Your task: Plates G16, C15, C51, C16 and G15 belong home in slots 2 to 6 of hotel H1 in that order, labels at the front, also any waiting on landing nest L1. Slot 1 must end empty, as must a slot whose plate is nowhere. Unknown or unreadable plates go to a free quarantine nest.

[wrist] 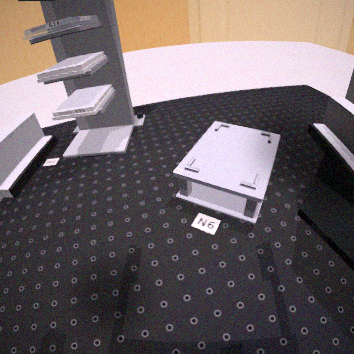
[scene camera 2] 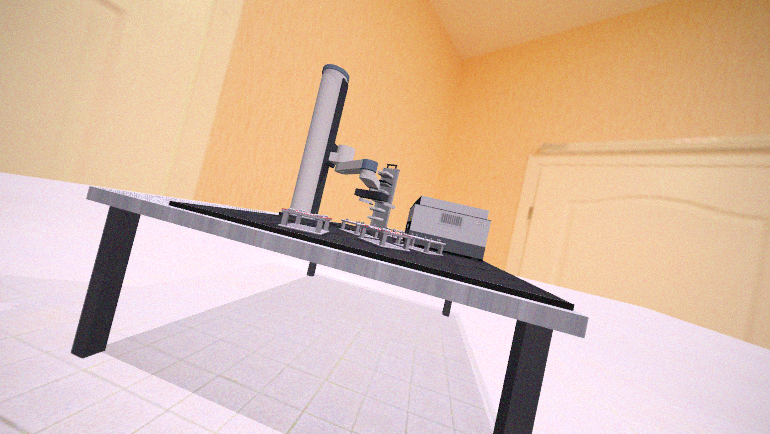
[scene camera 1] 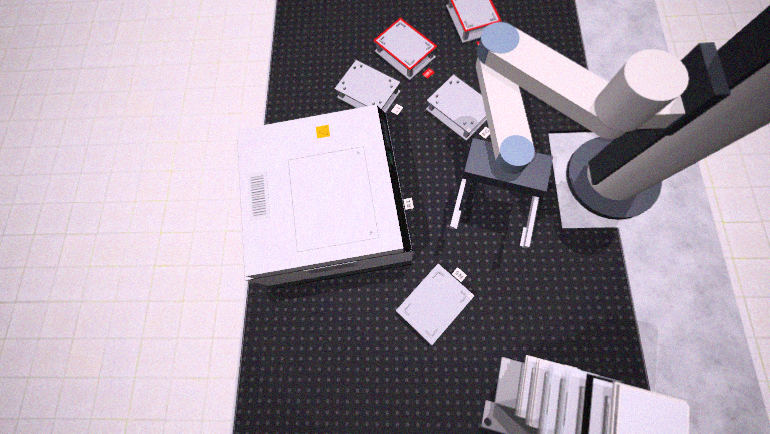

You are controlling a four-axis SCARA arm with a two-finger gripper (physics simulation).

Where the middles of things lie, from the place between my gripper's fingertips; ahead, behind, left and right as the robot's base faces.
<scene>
Now: hand 100 mm past the rack base shelf (scene camera 1: pixel 509 373), 350 mm to the right of it and 180 mm above it.
</scene>
